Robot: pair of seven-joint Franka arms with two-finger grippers.
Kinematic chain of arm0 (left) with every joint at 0, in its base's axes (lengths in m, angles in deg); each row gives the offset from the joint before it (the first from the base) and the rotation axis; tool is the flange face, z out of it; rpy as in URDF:
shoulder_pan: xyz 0 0 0.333 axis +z
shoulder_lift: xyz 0 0 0 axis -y
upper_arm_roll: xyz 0 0 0.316 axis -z
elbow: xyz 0.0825 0 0 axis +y
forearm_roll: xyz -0.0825 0 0.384 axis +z
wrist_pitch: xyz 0 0 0 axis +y
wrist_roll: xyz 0.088 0 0 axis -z
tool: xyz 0 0 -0.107 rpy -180 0 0
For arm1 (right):
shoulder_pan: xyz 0 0 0.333 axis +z
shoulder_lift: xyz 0 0 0 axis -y
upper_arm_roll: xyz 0 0 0.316 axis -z
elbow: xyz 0.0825 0 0 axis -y
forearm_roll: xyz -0.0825 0 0.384 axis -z
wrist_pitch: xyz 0 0 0 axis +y
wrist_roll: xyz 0.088 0 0 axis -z
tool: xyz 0 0 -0.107 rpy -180 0 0
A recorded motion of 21 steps. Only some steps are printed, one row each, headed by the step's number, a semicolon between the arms.
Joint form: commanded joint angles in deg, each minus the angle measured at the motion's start. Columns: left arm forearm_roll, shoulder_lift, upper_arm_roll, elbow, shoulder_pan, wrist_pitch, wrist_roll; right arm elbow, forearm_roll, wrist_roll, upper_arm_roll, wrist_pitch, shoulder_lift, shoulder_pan.
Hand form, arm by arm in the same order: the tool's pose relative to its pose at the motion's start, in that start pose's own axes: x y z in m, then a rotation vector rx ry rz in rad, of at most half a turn. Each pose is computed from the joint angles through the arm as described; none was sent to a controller.
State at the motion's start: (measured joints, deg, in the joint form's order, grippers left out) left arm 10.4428 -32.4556 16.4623 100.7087 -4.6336 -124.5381 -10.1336; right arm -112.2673 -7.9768 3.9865 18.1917 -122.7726 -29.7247 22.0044
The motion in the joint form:
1: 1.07 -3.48 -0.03 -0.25 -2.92 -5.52 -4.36; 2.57 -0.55 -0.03 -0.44 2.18 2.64 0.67
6: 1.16 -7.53 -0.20 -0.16 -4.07 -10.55 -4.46; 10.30 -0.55 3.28 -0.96 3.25 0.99 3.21
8: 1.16 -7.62 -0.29 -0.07 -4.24 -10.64 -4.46; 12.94 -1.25 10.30 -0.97 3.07 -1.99 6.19
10: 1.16 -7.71 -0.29 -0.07 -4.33 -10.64 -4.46; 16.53 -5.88 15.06 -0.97 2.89 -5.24 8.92
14: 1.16 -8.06 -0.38 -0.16 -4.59 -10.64 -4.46; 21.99 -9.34 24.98 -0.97 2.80 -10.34 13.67
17: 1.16 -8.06 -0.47 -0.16 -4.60 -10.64 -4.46; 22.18 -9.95 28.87 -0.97 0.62 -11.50 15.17
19: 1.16 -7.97 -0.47 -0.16 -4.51 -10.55 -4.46; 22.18 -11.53 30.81 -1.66 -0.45 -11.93 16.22
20: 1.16 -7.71 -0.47 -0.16 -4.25 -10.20 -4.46; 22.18 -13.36 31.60 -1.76 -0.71 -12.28 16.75
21: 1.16 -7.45 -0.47 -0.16 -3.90 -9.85 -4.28; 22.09 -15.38 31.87 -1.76 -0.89 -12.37 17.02
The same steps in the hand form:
1: 0.0069 0.0353 0.0284 -0.0105 0.0416 -0.0141; 0.0007 -0.0152 -0.0433 0.0303 0.0466 -0.0223
6: 0.0098 0.0502 0.0669 -0.0364 0.0549 0.0028; 0.0179 -0.0592 -0.0889 0.0321 0.1350 -0.0313
8: 0.0092 0.0513 0.0687 -0.0356 0.0532 0.0047; 0.0217 -0.0979 -0.0799 0.0248 0.1378 0.0421
10: 0.0089 0.0524 0.0697 -0.0356 0.0516 0.0063; 0.0258 -0.1399 -0.0745 0.0788 0.1360 0.1068
14: 0.0086 0.0544 0.0732 -0.0352 0.0469 0.0092; 0.0239 -0.2083 -0.0607 0.1060 0.1341 0.2123
17: 0.0087 0.0536 0.0733 -0.0343 0.0468 0.0081; 0.0217 -0.2260 -0.0518 0.1166 0.1521 0.2612
19: 0.0088 0.0525 0.0725 -0.0339 0.0469 0.0066; 0.0147 -0.2447 -0.0463 0.1430 0.1464 0.2806
20: 0.0090 0.0493 0.0701 -0.0322 0.0455 0.0021; 0.0117 -0.2524 -0.0421 0.1649 0.1320 0.2997
21: 0.0093 0.0451 0.0676 -0.0307 0.0442 -0.0008; 0.0100 -0.2563 -0.0405 0.1910 0.1175 0.3171

